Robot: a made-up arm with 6 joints.
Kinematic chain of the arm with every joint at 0, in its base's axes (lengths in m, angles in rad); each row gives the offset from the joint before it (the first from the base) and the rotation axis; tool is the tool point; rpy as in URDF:
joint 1: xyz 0 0 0.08 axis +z
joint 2: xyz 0 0 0 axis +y
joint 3: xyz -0.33 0 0.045 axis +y
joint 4: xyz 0.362 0 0.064 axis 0.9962 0 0.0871
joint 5: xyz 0 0 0 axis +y
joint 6: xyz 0.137 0 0.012 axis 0.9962 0 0.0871
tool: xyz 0 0 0 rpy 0 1.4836 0
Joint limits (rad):
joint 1: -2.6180..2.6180
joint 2: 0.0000..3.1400
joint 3: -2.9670..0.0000
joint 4: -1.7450..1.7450
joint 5: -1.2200..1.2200
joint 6: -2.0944..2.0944
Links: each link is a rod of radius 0.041 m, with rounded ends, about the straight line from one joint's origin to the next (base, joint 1, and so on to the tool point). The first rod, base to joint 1, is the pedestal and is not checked.
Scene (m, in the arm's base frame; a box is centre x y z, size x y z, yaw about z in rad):
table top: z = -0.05
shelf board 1: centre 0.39 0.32 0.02 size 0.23 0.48 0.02 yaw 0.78
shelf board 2: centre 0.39 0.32 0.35 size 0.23 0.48 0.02 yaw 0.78
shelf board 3: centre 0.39 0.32 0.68 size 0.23 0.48 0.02 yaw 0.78
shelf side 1: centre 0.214 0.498 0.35 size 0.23 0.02 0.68 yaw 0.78
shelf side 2: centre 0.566 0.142 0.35 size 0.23 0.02 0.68 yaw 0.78
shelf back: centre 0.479 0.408 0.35 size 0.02 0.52 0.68 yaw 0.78
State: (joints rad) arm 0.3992 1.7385 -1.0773 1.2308 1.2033 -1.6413
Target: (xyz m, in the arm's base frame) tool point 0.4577 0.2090 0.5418
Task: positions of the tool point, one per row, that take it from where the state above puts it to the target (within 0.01 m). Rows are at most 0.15 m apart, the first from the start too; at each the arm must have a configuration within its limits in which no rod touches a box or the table.
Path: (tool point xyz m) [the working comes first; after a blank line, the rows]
Joints at the target: 0.2168 1.6147 -1.7948 1.4099 0.8919 -1.6413
Straight joint move there: touches shelf board 2.

1: 0.3189 0.2298 0.1771
2: 0.2706 0.1828 0.1770
3: 0.2196 0.1438 0.1633
4: 0.2891 0.1185 0.2807
5: 0.3146 0.0799 0.4114
6: 0.2929 0.0459 0.5418
7: 0.3827 0.1072 0.5562
8: 0.4577 0.2090 0.5418

